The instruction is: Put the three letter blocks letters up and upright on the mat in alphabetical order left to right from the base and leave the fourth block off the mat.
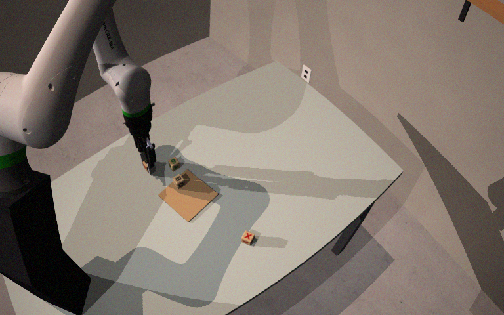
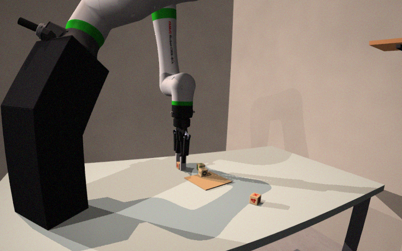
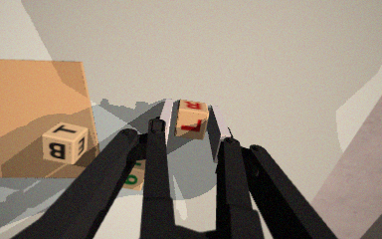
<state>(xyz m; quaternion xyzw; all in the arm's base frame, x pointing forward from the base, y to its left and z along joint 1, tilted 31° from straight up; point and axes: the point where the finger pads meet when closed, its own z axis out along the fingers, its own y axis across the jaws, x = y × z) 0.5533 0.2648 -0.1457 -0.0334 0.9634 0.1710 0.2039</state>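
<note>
Now: hand 70 mm short of the tan mat, 170 mm to the left of it and 30 mm above it.
</note>
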